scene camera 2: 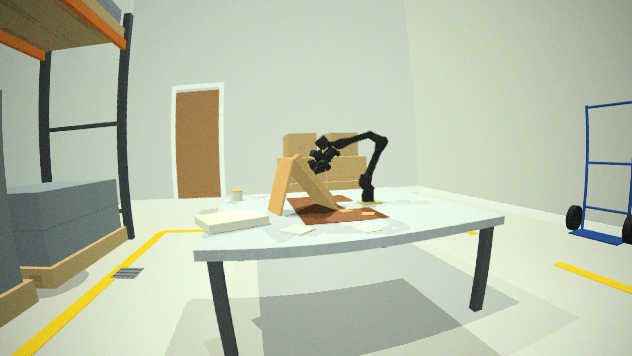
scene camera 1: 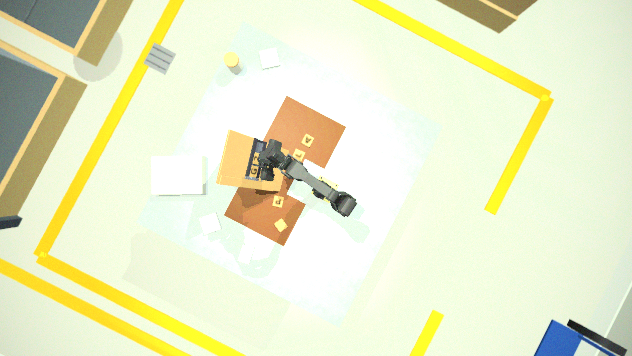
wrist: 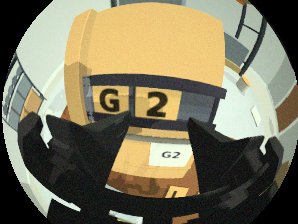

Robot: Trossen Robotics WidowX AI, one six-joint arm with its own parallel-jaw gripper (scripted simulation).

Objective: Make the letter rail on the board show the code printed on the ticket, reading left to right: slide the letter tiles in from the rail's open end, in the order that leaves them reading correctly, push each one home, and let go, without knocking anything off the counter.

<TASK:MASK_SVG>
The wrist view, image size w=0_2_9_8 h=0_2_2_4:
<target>gripper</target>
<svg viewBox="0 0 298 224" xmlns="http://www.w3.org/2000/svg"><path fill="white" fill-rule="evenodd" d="M17 128L17 145L25 168L61 200L80 208L78 212L51 198L47 218L52 224L130 224L117 221L117 217L110 216L109 210L142 217L142 224L173 224L172 217L184 217L198 213L200 217L186 220L188 222L185 224L250 224L277 193L278 185L274 180L282 167L285 152L275 135L267 140L266 153L263 156L262 149L259 148L265 136L233 140L202 121L189 117L188 136L196 164L200 194L173 198L144 197L105 188L114 160L117 159L121 144L124 143L125 133L128 132L132 111L116 113L82 127L73 121L60 119L48 113L45 115L45 121L53 137L47 143L49 148L45 145L44 139L41 139L44 124L36 112L31 111L28 116L23 117Z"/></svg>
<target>white ticket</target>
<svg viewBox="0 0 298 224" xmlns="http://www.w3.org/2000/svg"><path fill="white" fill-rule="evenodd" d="M149 165L153 165L153 167L161 167L161 165L162 167L185 167L193 153L192 145L152 143Z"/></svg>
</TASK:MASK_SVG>
